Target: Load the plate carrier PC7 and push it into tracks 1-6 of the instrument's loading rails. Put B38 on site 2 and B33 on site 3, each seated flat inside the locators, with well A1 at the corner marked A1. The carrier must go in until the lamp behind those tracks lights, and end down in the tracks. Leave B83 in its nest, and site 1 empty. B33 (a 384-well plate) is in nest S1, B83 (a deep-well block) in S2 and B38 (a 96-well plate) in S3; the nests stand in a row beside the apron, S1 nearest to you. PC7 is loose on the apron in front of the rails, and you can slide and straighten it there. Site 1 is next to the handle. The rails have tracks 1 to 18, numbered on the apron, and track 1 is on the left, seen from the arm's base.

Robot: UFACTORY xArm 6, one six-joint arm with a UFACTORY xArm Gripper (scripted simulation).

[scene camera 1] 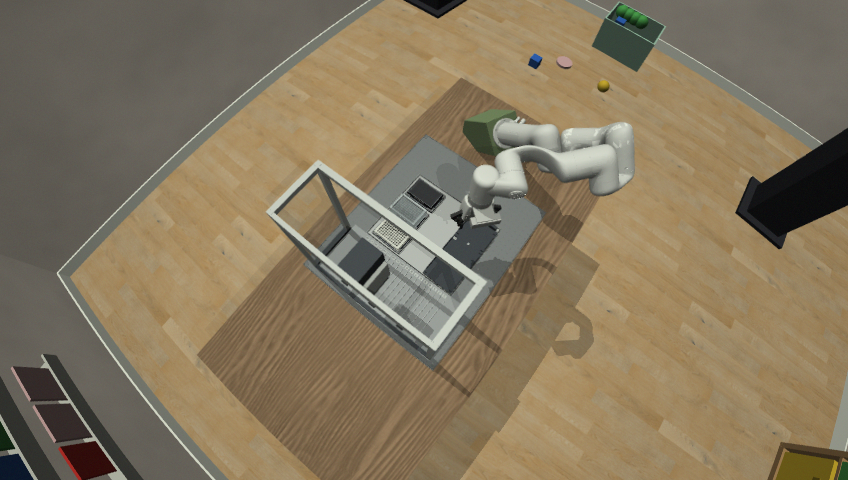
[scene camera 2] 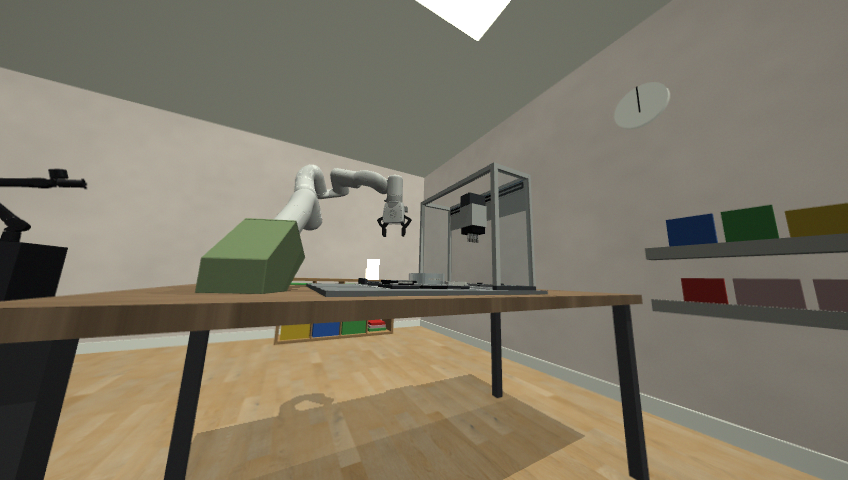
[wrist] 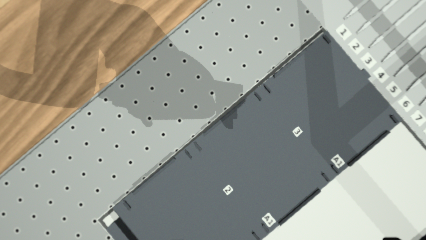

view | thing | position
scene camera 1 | plate carrier PC7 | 467, 245
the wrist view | plate carrier PC7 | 270, 155
